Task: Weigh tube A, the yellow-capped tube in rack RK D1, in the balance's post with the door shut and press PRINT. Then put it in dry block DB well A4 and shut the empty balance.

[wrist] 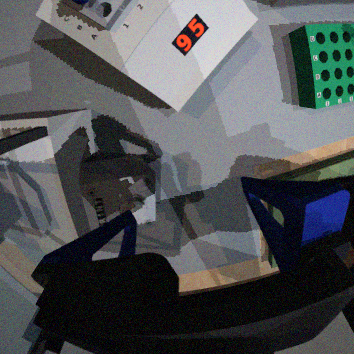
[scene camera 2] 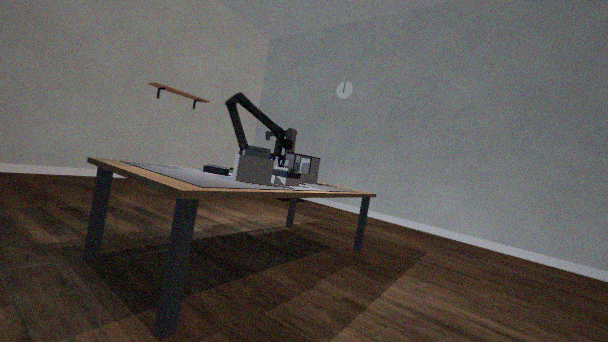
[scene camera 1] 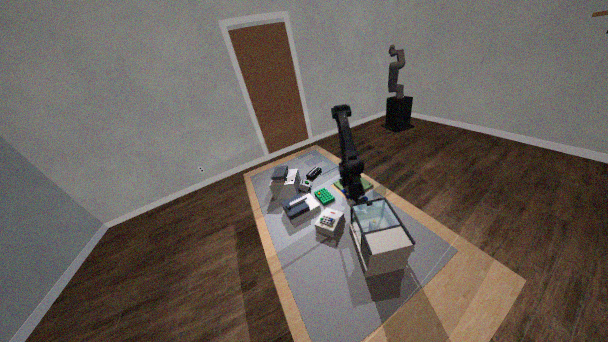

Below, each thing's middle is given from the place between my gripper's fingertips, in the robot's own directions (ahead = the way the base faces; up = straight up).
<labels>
Now: the balance (scene camera 2: 308, 166) 240 mm to the left of my hand, 30 mm above it and 20 mm ahead of it.
</labels>
